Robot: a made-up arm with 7 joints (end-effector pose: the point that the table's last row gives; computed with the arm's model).
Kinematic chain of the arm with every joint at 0, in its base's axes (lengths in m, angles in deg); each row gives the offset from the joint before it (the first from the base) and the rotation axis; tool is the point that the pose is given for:
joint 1: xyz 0 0 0.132 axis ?
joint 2: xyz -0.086 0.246 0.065 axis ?
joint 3: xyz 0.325 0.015 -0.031 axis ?
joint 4: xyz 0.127 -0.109 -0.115 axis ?
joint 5: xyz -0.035 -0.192 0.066 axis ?
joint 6: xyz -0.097 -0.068 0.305 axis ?
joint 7: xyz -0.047 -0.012 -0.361 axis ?
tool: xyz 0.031 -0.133 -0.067
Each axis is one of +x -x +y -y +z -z.
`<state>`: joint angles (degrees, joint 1 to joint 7).
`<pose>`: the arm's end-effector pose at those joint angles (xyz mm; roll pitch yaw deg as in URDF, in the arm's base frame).
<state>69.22 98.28 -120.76 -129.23 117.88 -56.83 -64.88</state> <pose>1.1 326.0 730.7 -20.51 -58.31 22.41</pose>
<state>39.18 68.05 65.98 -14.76 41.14 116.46 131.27</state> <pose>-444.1 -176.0 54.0 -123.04 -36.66 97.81</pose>
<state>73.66 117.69 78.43 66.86 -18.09 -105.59 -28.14</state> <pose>-161.0 -60.3 -31.4 58.60 -19.29 -143.68</pose>
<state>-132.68 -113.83 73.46 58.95 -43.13 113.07 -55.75</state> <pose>-165.8 -137.5 369.8 -161.09 8.89 -24.33</pose>
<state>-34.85 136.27 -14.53 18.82 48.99 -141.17 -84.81</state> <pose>121.1 683.0 -565.9 -77.28 2.99 156.81</pose>
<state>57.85 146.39 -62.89 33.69 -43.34 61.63 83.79</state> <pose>78.4 849.6 409.6 -110.36 -78.37 -62.10</pose>
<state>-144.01 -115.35 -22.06 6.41 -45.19 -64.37 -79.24</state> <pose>-316.0 488.6 -294.5 -47.62 -45.50 154.41</pose>
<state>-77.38 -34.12 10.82 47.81 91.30 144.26 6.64</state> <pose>157.7 -825.1 122.0 128.98 -13.57 166.39</pose>
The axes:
joint 1: -y
joint 2: +x
joint 3: -z
joint 4: -y
joint 5: +x
joint 6: +y
joint 7: +x

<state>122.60 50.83 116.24 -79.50 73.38 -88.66 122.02</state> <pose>439.0 519.7 -88.5 -88.68 65.52 11.59</pose>
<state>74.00 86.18 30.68 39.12 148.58 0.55 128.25</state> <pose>107.1 324.2 95.5 37.13 -32.98 -52.08</pose>
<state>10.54 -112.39 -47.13 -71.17 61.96 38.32 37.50</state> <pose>340.1 581.2 420.7 -28.91 4.95 -114.15</pose>
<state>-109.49 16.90 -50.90 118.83 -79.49 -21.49 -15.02</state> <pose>-444.5 13.3 -222.7 -54.98 -19.35 -24.21</pose>
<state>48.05 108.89 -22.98 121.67 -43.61 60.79 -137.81</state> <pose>160.7 804.9 525.4 -0.80 4.30 -34.38</pose>
